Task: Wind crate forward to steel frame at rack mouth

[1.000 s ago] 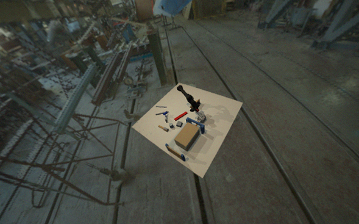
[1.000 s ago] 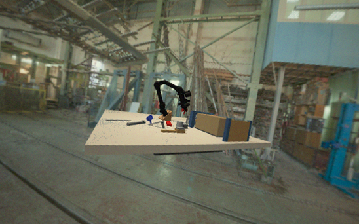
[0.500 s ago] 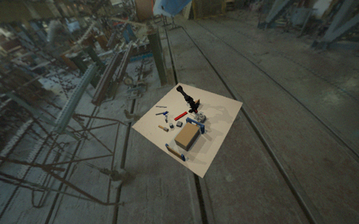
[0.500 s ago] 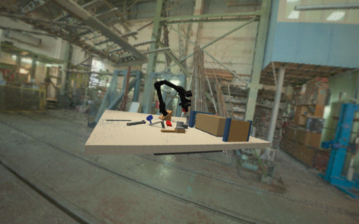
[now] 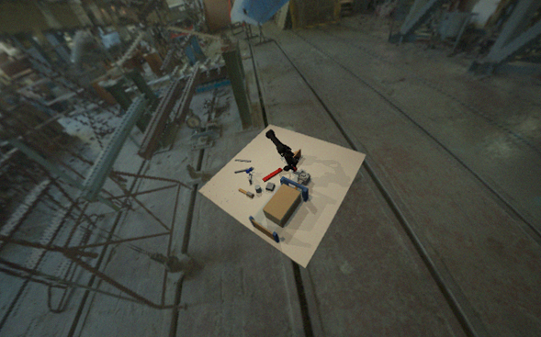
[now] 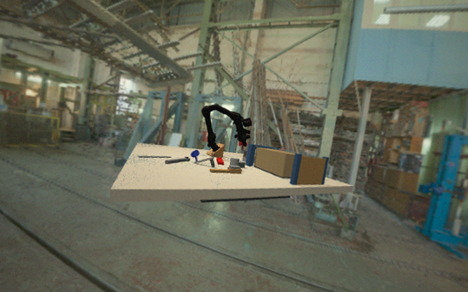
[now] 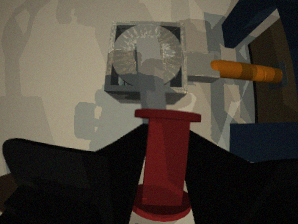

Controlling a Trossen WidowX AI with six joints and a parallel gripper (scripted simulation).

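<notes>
Now: the winch handle 30 mm below my gripper tip, 20 mm to the left of it and 10 mm behind it. The rest, counted from my gripper tip: red knob (20 mm to the right); then blue steel frame (150 mm ahead, 80 mm to the left, 30 mm below); then grey winch (100 mm below, 80 mm to the left, 30 mm behind).
</notes>
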